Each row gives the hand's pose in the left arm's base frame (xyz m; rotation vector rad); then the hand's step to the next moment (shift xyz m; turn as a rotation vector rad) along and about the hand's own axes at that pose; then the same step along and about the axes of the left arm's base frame.
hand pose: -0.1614 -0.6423 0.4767 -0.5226 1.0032 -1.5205
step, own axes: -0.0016 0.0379 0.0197 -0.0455 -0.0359 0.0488
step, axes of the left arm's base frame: 0.0375 -0.0024 -0.0204 0.0283 0.0270 0.0649
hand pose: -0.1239 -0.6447 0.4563 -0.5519 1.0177 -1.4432
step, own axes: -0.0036 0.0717 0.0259 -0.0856 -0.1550 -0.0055
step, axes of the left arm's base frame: 0.0607 0.0046 -0.0460 -0.0744 0.0664 0.1464
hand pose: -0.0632 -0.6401 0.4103 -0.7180 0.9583 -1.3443
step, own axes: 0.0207 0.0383 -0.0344 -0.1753 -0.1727 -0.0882
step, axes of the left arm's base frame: -0.0132 -0.0124 -0.0524 -0.1529 0.1611 0.1378
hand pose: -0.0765 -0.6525 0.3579 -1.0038 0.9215 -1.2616
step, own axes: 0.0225 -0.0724 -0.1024 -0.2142 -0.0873 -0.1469
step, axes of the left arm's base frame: -0.1172 -0.0337 0.0370 -0.1858 0.1977 0.0386
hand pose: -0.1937 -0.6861 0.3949 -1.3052 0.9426 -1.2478
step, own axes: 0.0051 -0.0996 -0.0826 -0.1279 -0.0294 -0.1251
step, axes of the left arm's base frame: -0.0921 -0.0045 0.0909 -0.1450 0.1088 -0.0028
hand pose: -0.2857 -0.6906 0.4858 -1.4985 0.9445 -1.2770
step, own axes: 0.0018 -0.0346 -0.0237 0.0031 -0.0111 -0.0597
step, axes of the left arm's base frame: -0.0234 0.0041 0.0346 -0.0585 -0.0095 0.0137
